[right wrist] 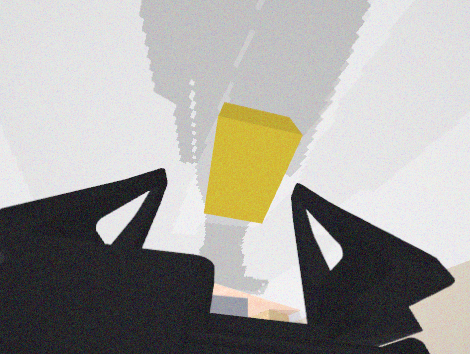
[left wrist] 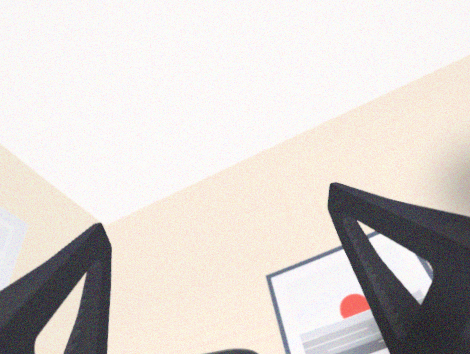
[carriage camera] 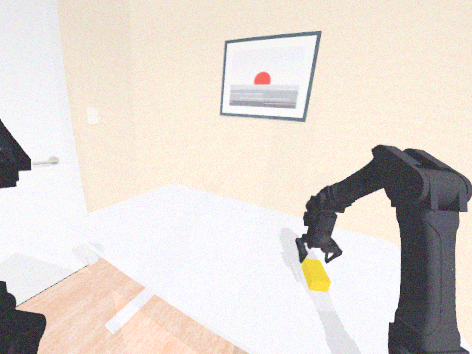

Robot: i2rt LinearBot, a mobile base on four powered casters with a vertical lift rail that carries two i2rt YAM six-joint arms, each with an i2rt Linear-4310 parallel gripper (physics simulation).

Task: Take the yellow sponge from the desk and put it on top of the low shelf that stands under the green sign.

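Frame: origin at the left arm's base, x up, y left, z back, level; centimetres.
Seen in the pictures: left gripper, between the fingertips: [left wrist: 219,214]; right gripper, between the fingertips: [right wrist: 229,182] [carriage camera: 313,262].
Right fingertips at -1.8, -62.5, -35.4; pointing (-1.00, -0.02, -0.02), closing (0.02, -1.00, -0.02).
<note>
A point is followed by its place in that frame, as x, y, z.
The yellow sponge [carriage camera: 316,275] {-3.8, -62.5, -31.6} [right wrist: 251,170] {-3.8, -64.2, -35.4} lies on the white desk [carriage camera: 200,240] {-8.3, -19.1, -51.3} at the lower right of the carriage view. My right gripper [carriage camera: 316,256] {-1.8, -62.5, -35.4} [right wrist: 229,182] {-1.8, -62.5, -35.4} is open and empty, pointing down just above and behind the sponge. In the right wrist view the sponge shows between and beyond the two fingertips, untouched by them. My left gripper [left wrist: 219,214] {43.2, 0.1, -5.1} is open and empty, pointing up toward the walls and ceiling. The low shelf and the green sign do not show in the views.
A framed picture [carriage camera: 270,102] {58.1, -49.6, -92.6} [left wrist: 325,290] {79.3, -37.1, -98.3} with a red sun hangs on the beige wall behind the desk. A white door [carriage camera: 35,210] {-18.7, 92.8, -76.4} with a handle is at the left. Wooden floor [carriage camera: 90,300] {-80.3, 59.6, -66.6} with a white strip [carriage camera: 130,310] lies before the desk's front edge.
</note>
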